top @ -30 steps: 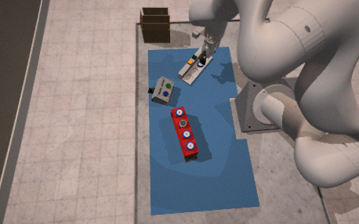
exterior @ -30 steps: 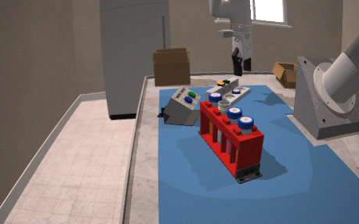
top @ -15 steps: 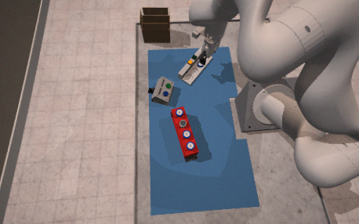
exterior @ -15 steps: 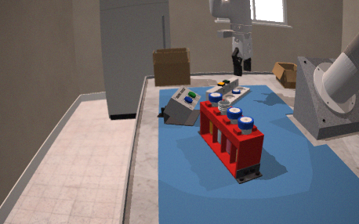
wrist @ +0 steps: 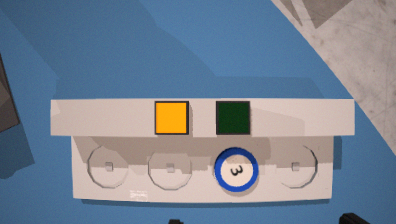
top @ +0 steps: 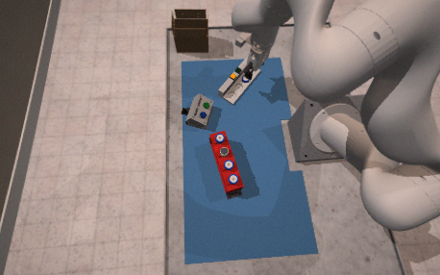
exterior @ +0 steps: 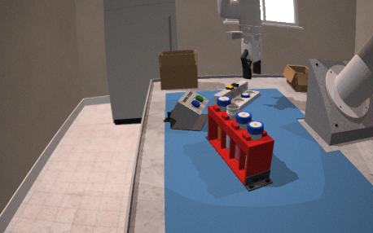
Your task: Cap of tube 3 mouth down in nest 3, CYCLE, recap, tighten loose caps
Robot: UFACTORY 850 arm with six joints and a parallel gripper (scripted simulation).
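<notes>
The blue cap lies 20 mm ahead of my hand, 10 mm to the right of it and 90 mm below it. The rest, counted from my hand: green key: 200 mm ahead, 150 mm to the left, 40 mm below; blue key: 220 mm ahead, 190 mm to the left, 40 mm below; grey key housing: 220 mm ahead, 170 mm to the left, 50 mm below.
</notes>
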